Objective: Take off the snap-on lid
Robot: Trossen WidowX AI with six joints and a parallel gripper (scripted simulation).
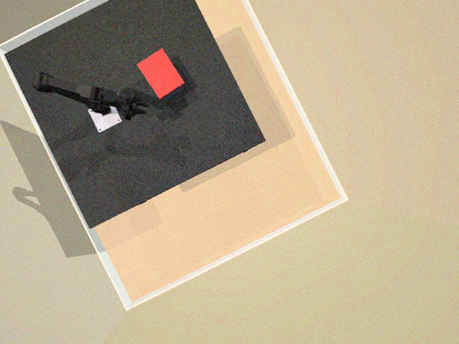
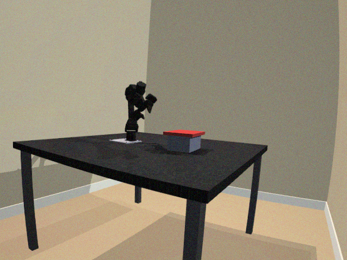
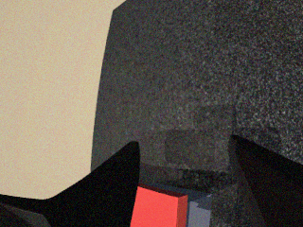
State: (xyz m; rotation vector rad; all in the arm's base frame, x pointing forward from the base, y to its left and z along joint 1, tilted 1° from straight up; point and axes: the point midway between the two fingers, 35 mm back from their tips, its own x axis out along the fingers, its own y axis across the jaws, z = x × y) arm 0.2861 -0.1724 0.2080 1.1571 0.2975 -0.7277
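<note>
Right now the red lid is 210 mm to the left of my gripper tip, 120 mm ahead of it and 90 mm below it. Also, from my gripper tip: blue-grey storage box: 210 mm to the left, 140 mm below, 120 mm ahead.
</note>
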